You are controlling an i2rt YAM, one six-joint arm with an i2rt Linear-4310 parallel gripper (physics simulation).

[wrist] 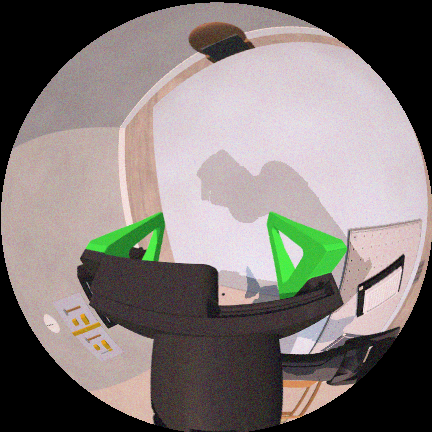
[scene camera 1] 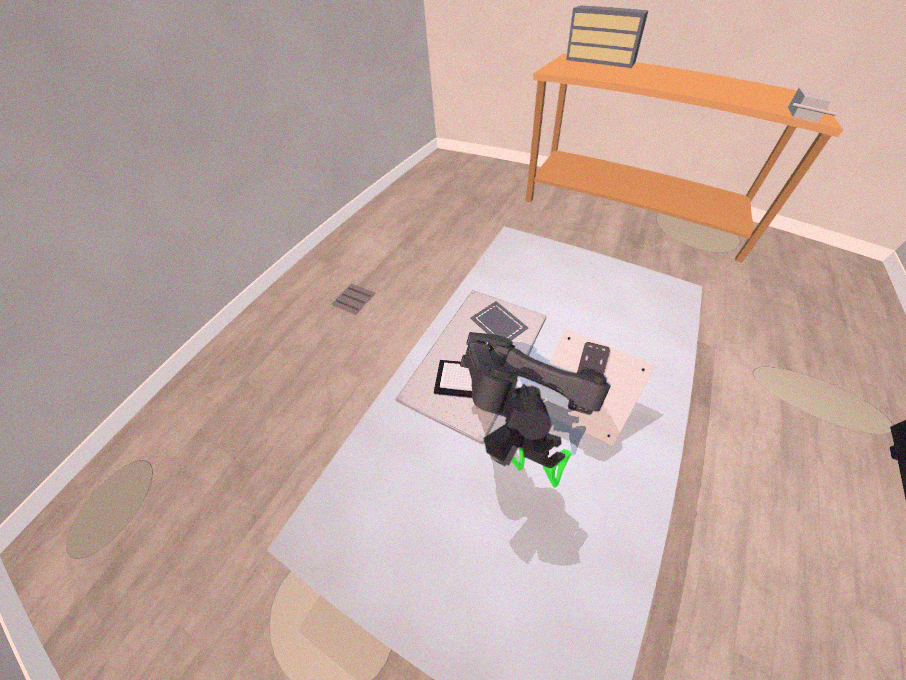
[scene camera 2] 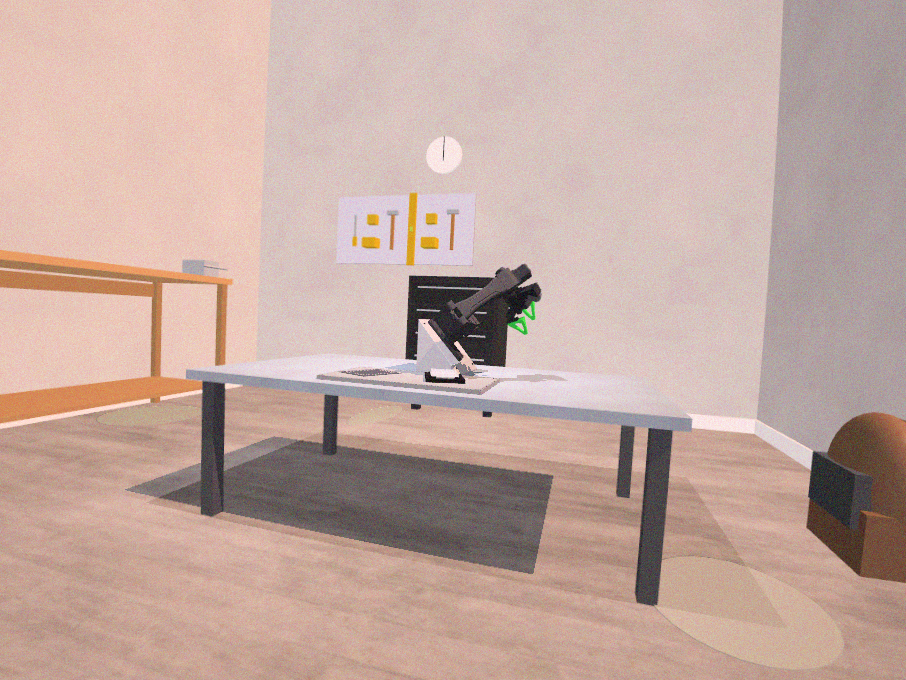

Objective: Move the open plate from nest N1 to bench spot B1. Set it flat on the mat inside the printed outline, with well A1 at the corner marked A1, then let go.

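Where they show: gripper, fingertip midpoint: (wrist: 215, 217) (scene camera 1: 537, 477) (scene camera 2: 530, 326); arm's base, link origin: (scene camera 1: 588, 378) (scene camera 2: 445, 340).
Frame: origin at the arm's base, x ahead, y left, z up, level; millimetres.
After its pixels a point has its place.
Note:
The open plate (scene camera 1: 455, 374) {x 376, y 89, z -93 mm} (scene camera 2: 444, 374) {x 412, y 105, z -85 mm} (wrist: 382, 290) {x 344, y 98, z -86 mm} is white and sits in the black frame of nest N1 (scene camera 1: 438, 380) {x 416, y 129, z -96 mm} (wrist: 360, 301) {x 280, y 72, z -97 mm}. The arm covers its right part in scene camera 1. The dark mat of bench spot B1 (scene camera 1: 499, 320) {x 333, y -182, z -107 mm} (scene camera 2: 371, 372) {x 339, y -166, z -107 mm}, with a dashed outline, lies at the board's far end; its corner label is too small to read. My gripper (scene camera 1: 537, 475) {x 50, y 335, z 72 mm} (scene camera 2: 528, 325) {x 50, y 335, z 72 mm} (wrist: 215, 217) {x 50, y 335, z 72 mm} has green fingers wide apart with nothing between them. It hangs high above the table, off to the side of the nest and away from the plate.
The nest and the mat are on a perforated board (scene camera 1: 424, 401) {x 425, y 206, z -108 mm} (wrist: 365, 240) {x 256, y 227, z -108 mm} on the white table (scene camera 1: 409, 505) {x 320, y 489, z -121 mm} (scene camera 2: 600, 395) {x 338, y 575, z -121 mm}. The arm's pale pink base plate (scene camera 1: 630, 374) {x -98, y -27, z 43 mm} is beside the board. An orange workbench (scene camera 1: 687, 81) stands by the far wall.

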